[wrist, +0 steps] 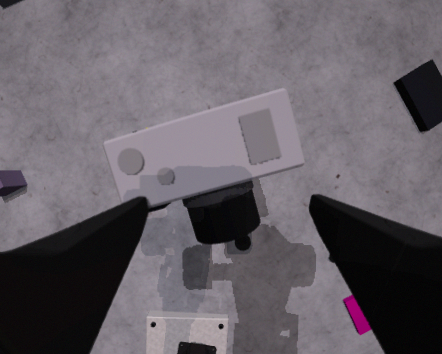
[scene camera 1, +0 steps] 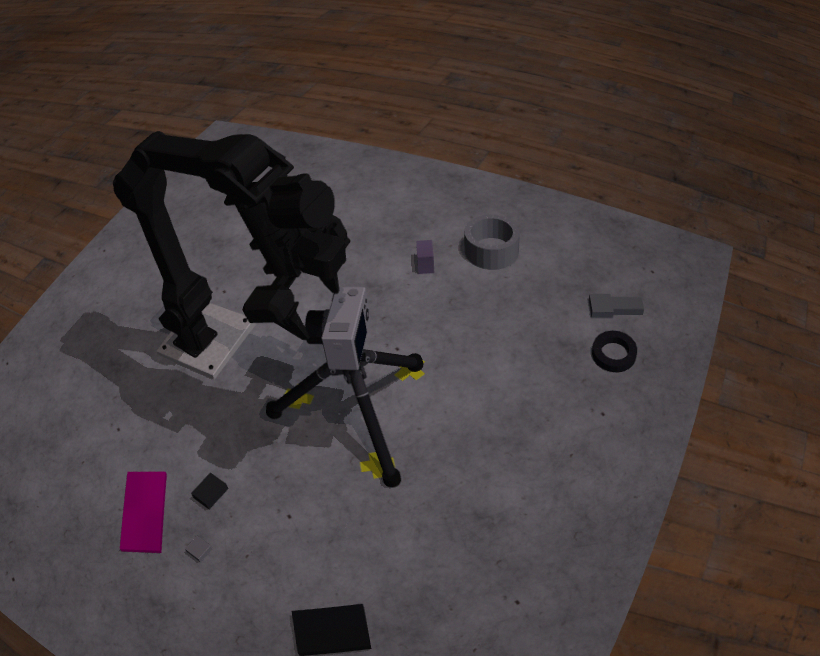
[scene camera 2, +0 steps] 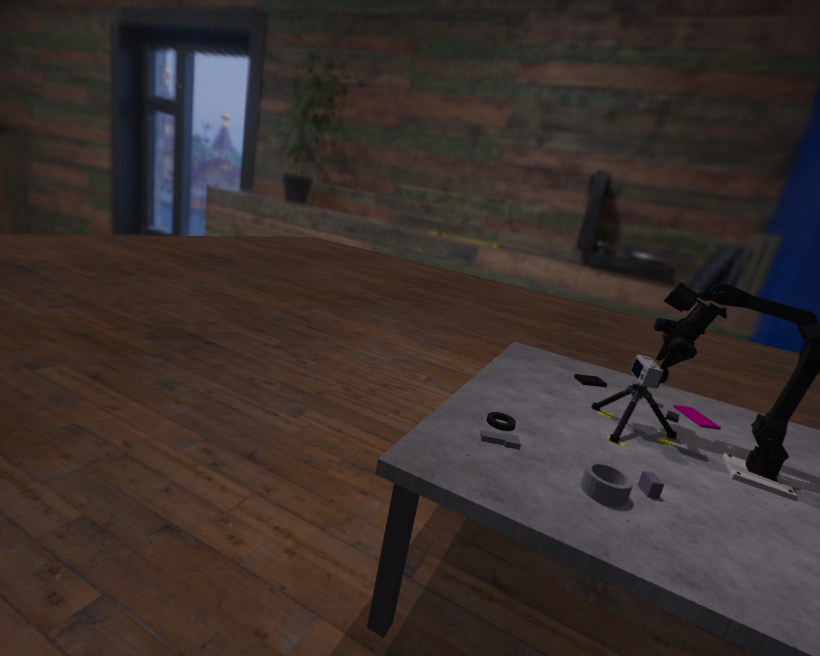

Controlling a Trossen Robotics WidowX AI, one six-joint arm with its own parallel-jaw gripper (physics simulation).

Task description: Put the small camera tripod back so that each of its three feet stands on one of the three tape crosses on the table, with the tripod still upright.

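Places are measured from the arm's base along level axes (x left, y down, z back), in centimetres.
Where they show: gripper, fingertip midpoint: (wrist: 229,203) (scene camera 1: 321,315) (scene camera 2: 659,364); arm's base, origin of the base link: (scene camera 1: 195,339) (scene camera 2: 761,472).
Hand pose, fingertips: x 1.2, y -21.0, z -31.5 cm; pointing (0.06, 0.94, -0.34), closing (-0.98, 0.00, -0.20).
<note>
Things, the pixels of their top centre, and the offset from my fingertips.
- yellow cross, middle of its top: (scene camera 1: 409,368) dy +22.3, dx +13.6, dz -3.7 cm
- third cross, middle of its top: (scene camera 1: 377,464) dy +22.2, dx -4.6, dz -9.9 cm
- black lens, middle of its top: (wrist: 222,213) (scene camera 1: 318,315) dy +0.5, dx +0.2, dz +0.8 cm
- purple block, middle of its top: (scene camera 1: 424,248) (scene camera 2: 653,477) dy +18.3, dx +35.3, dz +7.1 cm
- grey ring, middle of its top: (scene camera 1: 492,231) (scene camera 2: 609,474) dy +17.5, dx +44.7, dz -1.3 cm
- grey stepped piece, middle of its top: (scene camera 1: 617,302) (scene camera 2: 500,436) dy +20.8, dx +43.3, dz -27.8 cm
- black ring, middle of its top: (scene camera 1: 615,348) (scene camera 2: 501,418) dy +20.8, dx +33.2, dz -31.7 cm
- magenta slab, middle of its top: (scene camera 1: 142,510) (scene camera 2: 696,415) dy +21.5, dx -33.5, dz +15.4 cm
- dark block, middle of its top: (scene camera 1: 208,488) (scene camera 2: 673,414) dy +20.8, dx -23.5, dz +8.4 cm
- black slab, middle of its top: (scene camera 1: 330,628) (wrist: 430,94) (scene camera 2: 590,378) dy +20.8, dx -32.2, dz -21.0 cm
The black tripod (scene camera 1: 373,427) (scene camera 2: 623,420) stands upright, with a light grey camera (scene camera 1: 345,331) (scene camera 2: 649,372) (wrist: 200,145) on top. In scene camera 1, its right foot (scene camera 1: 413,362) overlaps the edge of a yellow cross (scene camera 1: 408,374). Its left foot (scene camera 1: 273,410) is left of another cross (scene camera 1: 299,398). Its front foot (scene camera 1: 391,477) is at the lower right edge of the third cross (scene camera 1: 372,465). My gripper (scene camera 1: 320,311) (wrist: 229,203) is open and empty, its fingertips apart on the lens side of the camera. The wrist view shows the black lens (wrist: 224,220) between the fingers' lines; contact cannot be told.
A purple block (scene camera 1: 425,257) and a grey ring (scene camera 1: 491,257) lie behind the tripod. A grey stepped piece (scene camera 1: 615,305) and a black ring (scene camera 1: 614,365) lie right. A magenta slab (scene camera 1: 143,511), a dark block (scene camera 1: 209,490) and a black slab (scene camera 1: 331,629) lie nearer the front.
</note>
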